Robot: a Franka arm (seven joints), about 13 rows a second.
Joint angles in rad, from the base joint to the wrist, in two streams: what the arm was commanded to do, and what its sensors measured. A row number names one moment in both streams.
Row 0, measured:
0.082 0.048 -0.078 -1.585 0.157 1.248 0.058
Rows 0 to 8, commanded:
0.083 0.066 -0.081 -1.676 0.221 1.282 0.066
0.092 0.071 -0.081 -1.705 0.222 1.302 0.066
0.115 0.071 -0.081 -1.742 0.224 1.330 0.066
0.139 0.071 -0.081 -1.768 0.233 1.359 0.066
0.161 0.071 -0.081 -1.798 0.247 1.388 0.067
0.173 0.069 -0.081 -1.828 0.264 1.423 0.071
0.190 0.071 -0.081 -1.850 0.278 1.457 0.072
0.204 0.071 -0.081 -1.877 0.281 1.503 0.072
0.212 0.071 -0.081 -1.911 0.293 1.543 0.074
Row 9, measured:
0.196 0.094 -0.075 -1.842 0.261 1.482 0.064
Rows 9 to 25, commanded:
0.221 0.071 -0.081 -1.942 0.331 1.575 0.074
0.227 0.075 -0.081 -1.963 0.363 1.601 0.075
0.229 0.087 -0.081 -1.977 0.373 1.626 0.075
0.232 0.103 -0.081 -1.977 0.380 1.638 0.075
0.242 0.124 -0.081 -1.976 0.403 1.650 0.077
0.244 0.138 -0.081 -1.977 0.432 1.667 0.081
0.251 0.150 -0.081 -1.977 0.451 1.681 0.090
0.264 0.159 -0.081 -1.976 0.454 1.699 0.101
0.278 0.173 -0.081 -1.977 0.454 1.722 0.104
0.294 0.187 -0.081 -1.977 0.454 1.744 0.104
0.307 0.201 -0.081 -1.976 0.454 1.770 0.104
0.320 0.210 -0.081 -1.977 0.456 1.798 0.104
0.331 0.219 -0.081 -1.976 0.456 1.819 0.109
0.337 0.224 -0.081 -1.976 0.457 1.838 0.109
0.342 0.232 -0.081 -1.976 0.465 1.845 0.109
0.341 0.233 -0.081 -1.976 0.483 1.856 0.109
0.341 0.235 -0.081 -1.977 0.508 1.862 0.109
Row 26, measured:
0.335 0.233 -0.074 -1.975 0.458 1.846 0.100
